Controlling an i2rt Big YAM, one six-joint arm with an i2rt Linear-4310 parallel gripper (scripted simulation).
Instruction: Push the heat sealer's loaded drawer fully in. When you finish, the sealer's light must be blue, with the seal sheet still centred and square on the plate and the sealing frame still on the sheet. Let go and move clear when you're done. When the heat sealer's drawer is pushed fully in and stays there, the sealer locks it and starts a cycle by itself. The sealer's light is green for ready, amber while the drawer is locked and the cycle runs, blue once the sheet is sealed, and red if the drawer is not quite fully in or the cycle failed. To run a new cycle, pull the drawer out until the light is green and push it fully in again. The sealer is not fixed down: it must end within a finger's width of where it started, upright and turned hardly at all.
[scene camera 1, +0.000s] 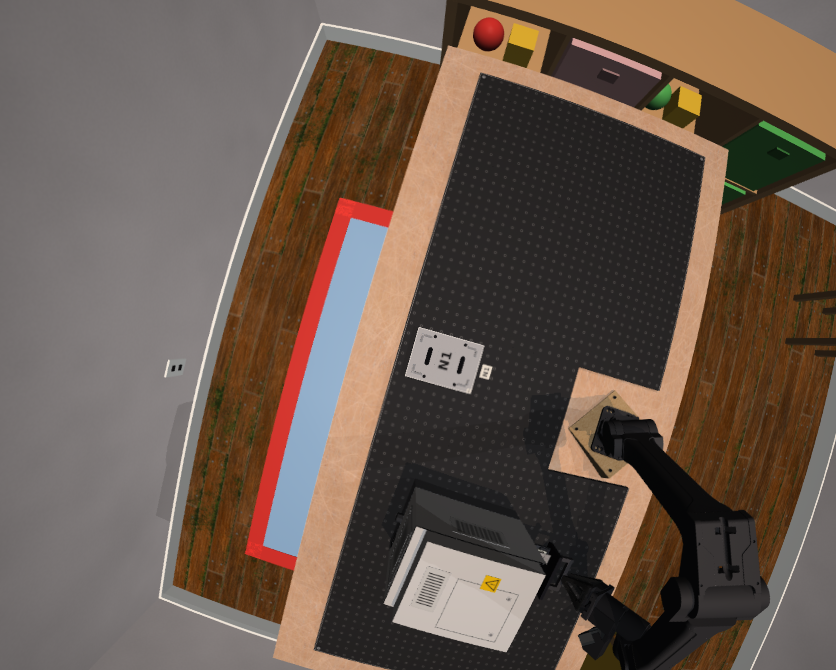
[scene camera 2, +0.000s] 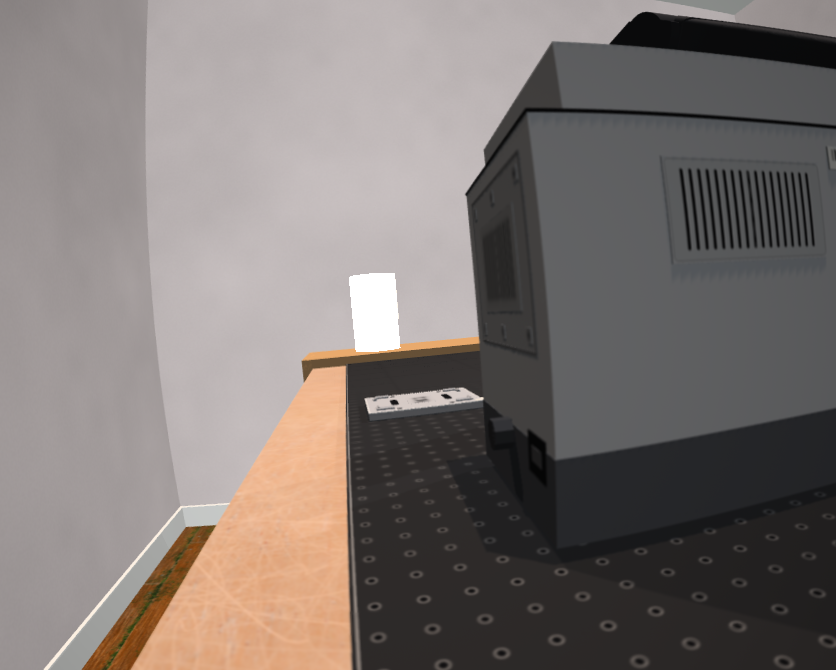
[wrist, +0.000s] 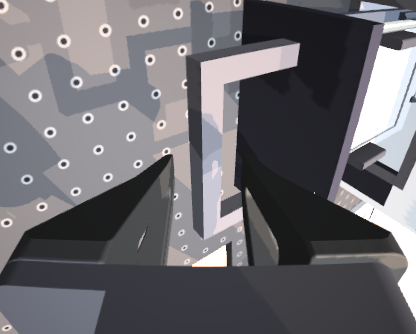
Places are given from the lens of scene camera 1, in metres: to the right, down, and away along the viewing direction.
gripper (scene camera 1: 565, 576): 0.36, 0.58, 0.77
heat sealer (scene camera 1: 462, 568): 0.08, 0.41, 0.58
